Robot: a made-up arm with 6 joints. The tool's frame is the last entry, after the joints. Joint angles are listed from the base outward. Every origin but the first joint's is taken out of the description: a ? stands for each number. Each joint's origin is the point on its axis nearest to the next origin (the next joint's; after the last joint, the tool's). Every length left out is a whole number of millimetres.
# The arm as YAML. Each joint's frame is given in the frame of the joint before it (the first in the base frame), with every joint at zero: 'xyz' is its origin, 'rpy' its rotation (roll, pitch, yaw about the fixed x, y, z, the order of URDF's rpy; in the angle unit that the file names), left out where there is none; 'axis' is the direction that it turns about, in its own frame. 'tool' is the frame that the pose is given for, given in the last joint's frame.
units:
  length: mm
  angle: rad
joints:
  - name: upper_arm
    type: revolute
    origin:
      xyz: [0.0, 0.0, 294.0]
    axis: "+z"
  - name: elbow
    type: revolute
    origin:
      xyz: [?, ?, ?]
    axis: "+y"
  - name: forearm
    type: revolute
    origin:
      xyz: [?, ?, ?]
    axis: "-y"
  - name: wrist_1
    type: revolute
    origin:
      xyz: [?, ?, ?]
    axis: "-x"
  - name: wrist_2
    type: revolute
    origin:
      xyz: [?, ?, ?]
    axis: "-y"
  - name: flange
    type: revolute
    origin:
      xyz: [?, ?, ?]
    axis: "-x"
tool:
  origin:
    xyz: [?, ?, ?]
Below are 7 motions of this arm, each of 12 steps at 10 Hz.
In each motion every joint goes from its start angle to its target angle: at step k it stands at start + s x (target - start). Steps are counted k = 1, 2, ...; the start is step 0. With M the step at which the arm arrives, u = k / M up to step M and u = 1 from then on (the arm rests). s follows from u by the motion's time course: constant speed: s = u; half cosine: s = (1 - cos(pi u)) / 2; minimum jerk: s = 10 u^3 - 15 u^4 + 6 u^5.
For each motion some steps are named. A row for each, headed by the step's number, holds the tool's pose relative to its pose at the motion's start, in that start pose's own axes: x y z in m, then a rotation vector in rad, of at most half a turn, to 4 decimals.
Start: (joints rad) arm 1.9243 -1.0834 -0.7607 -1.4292 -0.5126 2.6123
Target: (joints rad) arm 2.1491 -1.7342 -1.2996 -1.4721 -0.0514 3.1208
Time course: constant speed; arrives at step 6
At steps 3, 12:
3: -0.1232 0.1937 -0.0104 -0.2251 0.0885 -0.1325
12: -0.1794 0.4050 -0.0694 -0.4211 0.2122 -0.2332

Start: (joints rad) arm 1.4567 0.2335 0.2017 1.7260 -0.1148 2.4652
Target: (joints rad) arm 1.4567 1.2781 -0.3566 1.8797 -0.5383 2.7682
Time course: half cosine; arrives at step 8
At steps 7, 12:
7: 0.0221 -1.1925 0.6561 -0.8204 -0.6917 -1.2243
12: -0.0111 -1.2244 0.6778 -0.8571 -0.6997 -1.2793

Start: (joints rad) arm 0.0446 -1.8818 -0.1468 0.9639 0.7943 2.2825
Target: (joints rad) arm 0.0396 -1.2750 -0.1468 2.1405 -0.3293 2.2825
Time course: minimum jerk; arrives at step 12
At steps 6, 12:
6: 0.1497 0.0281 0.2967 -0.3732 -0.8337 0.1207
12: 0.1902 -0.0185 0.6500 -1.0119 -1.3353 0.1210

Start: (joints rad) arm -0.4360 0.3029 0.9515 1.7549 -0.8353 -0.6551
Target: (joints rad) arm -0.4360 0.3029 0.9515 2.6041 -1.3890 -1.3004
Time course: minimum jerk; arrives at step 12
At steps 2, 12:
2: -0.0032 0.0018 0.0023 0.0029 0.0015 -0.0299
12: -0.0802 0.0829 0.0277 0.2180 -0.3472 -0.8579

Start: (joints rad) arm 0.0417 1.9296 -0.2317 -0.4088 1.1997 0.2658
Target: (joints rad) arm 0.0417 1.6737 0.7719 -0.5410 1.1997 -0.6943
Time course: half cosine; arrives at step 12
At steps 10, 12:
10: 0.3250 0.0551 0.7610 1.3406 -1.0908 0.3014
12: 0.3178 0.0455 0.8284 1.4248 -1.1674 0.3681

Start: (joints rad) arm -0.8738 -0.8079 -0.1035 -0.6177 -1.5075 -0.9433
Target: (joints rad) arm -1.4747 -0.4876 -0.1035 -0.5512 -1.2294 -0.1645
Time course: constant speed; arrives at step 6
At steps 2, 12:
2: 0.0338 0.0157 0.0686 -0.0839 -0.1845 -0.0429
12: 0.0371 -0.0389 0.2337 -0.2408 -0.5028 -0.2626

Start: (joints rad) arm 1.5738 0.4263 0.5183 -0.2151 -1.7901 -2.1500
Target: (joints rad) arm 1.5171 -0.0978 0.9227 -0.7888 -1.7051 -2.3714
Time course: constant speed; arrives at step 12
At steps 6, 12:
6: -0.2992 -0.3062 0.1150 -0.0812 0.4822 0.2500
12: -0.4783 -0.7065 0.2761 -0.2904 0.9115 0.4439

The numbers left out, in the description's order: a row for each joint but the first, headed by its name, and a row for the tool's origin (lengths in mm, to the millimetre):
elbow: 0.0 0.0 0.0
forearm: 0.0 0.0 820.0
wrist_1: 711.0 0.0 0.0
wrist_2: 0.0 -144.0 0.0
flange: 0.0 0.0 0.0
tool: 0.0 0.0 0.0

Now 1 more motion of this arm.
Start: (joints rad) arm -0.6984 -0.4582 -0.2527 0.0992 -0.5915 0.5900
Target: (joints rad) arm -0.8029 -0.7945 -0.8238 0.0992 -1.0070 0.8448
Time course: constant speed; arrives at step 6
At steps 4, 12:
4: -0.0587 0.1426 -0.2053 -0.1379 0.3721 0.2389
12: -0.0810 0.2267 -0.3118 -0.1933 0.5393 0.3858

